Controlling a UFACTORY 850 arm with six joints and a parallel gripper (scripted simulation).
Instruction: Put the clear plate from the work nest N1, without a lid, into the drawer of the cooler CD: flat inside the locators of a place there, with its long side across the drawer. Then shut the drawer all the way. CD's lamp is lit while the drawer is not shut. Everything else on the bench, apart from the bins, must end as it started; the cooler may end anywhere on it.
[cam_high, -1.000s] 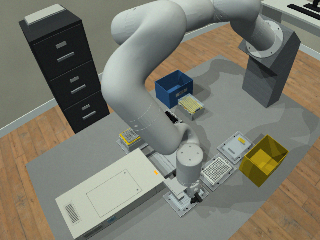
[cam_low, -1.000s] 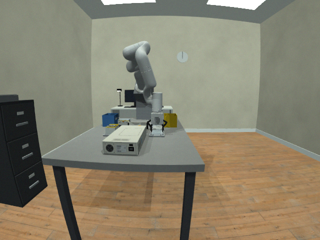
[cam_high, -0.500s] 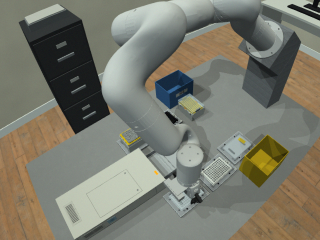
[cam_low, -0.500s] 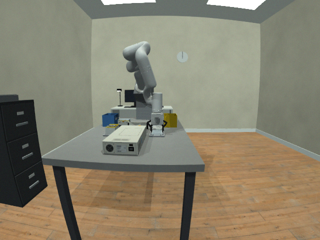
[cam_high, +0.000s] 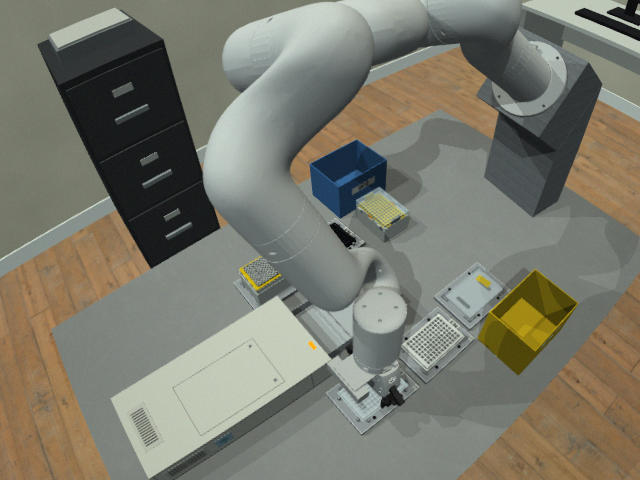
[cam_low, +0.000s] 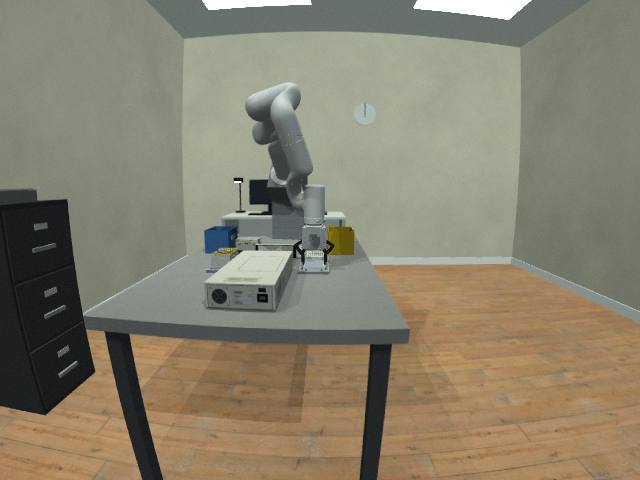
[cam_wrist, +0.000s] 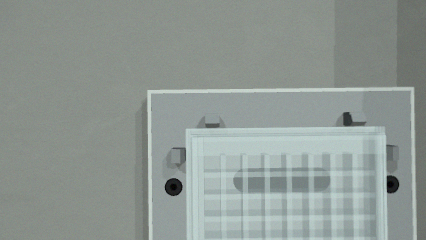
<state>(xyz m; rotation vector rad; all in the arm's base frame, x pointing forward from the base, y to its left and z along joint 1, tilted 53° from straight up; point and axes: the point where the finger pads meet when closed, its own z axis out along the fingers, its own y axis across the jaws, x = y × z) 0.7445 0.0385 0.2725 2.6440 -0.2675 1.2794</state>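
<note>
The clear plate lies 10 mm below my hand. Round my hand: work nest N1 (30 mm below); then white well plate (170 mm behind, 70 mm to the left, 10 mm below); then drawer (120 mm behind, 150 mm to the right, 10 mm above).
</note>
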